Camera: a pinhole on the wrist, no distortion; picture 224 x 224 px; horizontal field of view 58.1 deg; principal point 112.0 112.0 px. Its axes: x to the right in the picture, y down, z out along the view. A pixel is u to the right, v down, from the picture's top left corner.
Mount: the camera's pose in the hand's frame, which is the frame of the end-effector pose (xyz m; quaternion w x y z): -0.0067 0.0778 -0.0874 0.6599 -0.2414 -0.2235 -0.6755
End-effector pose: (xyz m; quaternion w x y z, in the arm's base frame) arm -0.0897 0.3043 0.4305 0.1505 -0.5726 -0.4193 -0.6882
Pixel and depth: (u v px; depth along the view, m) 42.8 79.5 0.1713
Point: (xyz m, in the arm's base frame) 0.0846 0.1654 0.4981
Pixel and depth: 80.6 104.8 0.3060
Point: 0.2038 0.2103 0.5463
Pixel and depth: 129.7 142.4 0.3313
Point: 0.1979 0.3045 0.5826
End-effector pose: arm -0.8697 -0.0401 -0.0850 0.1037 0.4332 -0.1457 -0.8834
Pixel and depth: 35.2 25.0 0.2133
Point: -0.8235 -0.2656 0.0959
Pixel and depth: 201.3 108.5 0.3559
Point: -1.0877 -0.1545 0.1472
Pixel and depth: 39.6 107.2 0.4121
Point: -0.9573 -0.4364 0.1562
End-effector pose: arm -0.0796 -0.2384 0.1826 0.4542 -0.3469 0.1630 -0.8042
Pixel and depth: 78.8 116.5 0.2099
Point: 0.1030 -0.3652 0.0882
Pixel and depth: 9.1 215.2 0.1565
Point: 0.0270 -0.4317 0.0682
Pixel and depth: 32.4 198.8 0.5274
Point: 0.3203 -0.7301 0.0925
